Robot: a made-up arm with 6 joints. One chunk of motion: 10 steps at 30 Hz.
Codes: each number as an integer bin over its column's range. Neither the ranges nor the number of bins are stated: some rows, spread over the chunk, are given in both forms.
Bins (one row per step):
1: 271 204 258 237 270 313
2: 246 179 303 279 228 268
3: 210 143 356 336 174 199
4: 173 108 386 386 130 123
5: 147 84 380 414 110 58
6: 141 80 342 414 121 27
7: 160 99 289 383 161 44
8: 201 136 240 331 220 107
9: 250 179 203 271 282 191
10: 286 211 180 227 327 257
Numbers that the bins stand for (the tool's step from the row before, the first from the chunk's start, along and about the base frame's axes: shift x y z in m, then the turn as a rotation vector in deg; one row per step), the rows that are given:
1: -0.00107 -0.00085 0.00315 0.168 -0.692 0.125
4: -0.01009 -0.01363 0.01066 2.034 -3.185 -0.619
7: -0.01128 -0.01483 0.00497 1.997 -2.633 -0.928
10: 0.00031 0.00008 -0.00143 0.043 0.323 -0.094
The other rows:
2: -0.00337 -0.00418 0.00579 0.694 -1.440 -0.051
3: -0.00668 -0.00897 0.00890 1.408 -2.401 -0.321
5: -0.01248 -0.01682 0.01031 2.385 -3.541 -0.873
6: -0.01303 -0.01735 0.00808 2.385 -3.345 -0.994
8: -0.00751 -0.00990 0.00209 1.346 -1.582 -0.681
9: -0.00301 -0.00418 -0.00008 0.594 -0.478 -0.352

